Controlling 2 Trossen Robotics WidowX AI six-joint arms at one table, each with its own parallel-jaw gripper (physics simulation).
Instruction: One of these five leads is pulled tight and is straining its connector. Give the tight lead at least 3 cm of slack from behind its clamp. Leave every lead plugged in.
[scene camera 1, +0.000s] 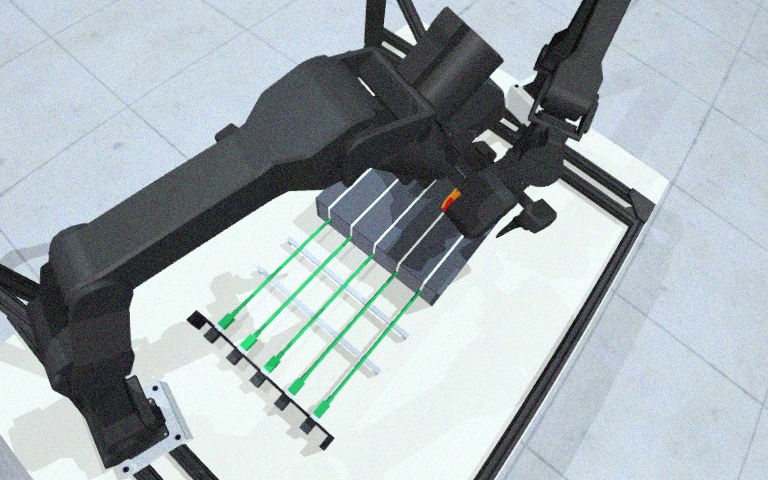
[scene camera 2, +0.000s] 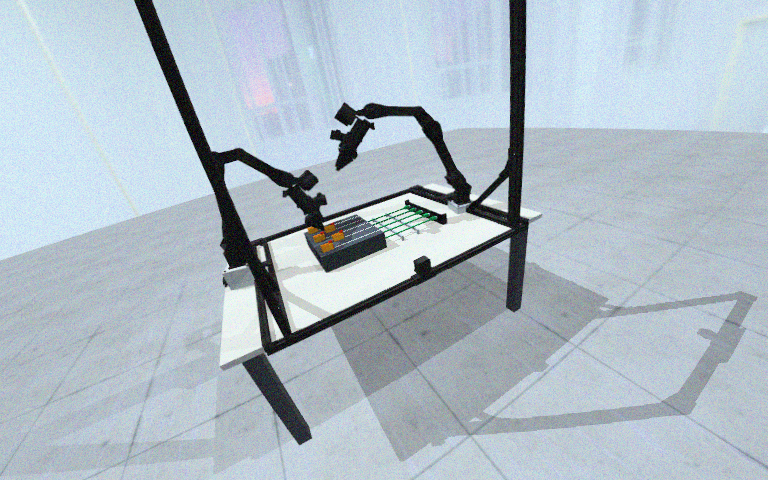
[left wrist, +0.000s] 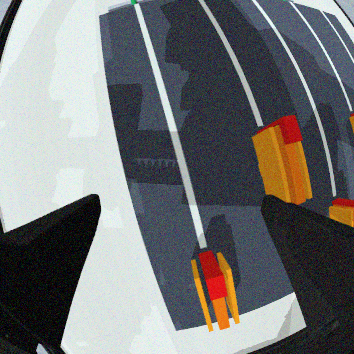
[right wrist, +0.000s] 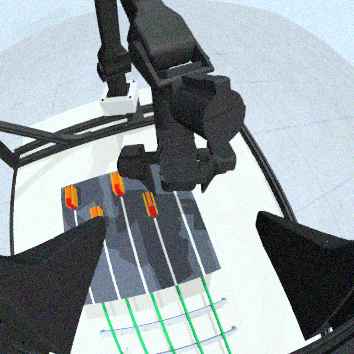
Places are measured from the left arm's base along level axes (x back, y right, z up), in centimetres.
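Pixels of known places: left gripper, fingertip midpoint: (scene camera 2: 324, 226) (left wrist: 184, 203) (right wrist: 177, 192); right gripper, fingertip midpoint: (scene camera 1: 463, 164) (scene camera 2: 336, 168) (right wrist: 182, 222); left arm's base, origin of the base link: (scene camera 2: 239, 263) (right wrist: 118, 89); right arm's base, origin of the base link: (scene camera 1: 141, 427) (scene camera 2: 462, 202).
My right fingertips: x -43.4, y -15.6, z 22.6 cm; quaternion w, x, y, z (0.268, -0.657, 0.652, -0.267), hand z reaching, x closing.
Note:
Ahead of a thing's pixels: the offset from my right fingertips to its top centre. "spot": to the spot under its first point.
Five leads run straight, green from the plugs @[dz -27.2, dx -31.8, dy -2.3 cm] (scene camera 1: 272, 362) at the black socket strip @[spot: dz -25.7, dx -30.4, dy -16.7 cm] (scene camera 1: 326, 441), then white over the dark block (scene camera 1: 321, 208) (scene camera 2: 356, 251) to orange clamps with red ends. I cannot tell which lead is tight. All five plugs sit at the strip. My left gripper (scene camera 2: 320, 227) (left wrist: 184, 203) is open and empty, low over the block's clamp end. In the left wrist view the outermost clamp @[spot: dz -20.6, dx +14.5, dy +0.5 cm] (left wrist: 215, 290) appears between its fingers; the neighbouring clamp @[spot: dz -21.3, dx +8.6, dy +4.0 cm] (left wrist: 287, 160) is beyond the right-hand fingertip. My right gripper (scene camera 2: 338, 167) (right wrist: 182, 222) is open and empty, high above the block.
Two pale thin bars (scene camera 1: 317, 319) (scene camera 1: 359, 297) cross under the green leads. Other clamps (right wrist: 71, 196) (right wrist: 117, 184) stand close together on the block. The right arm (scene camera 1: 209, 186) spans over the table in scene camera 1. A black frame (scene camera 1: 557, 350) edges the table.

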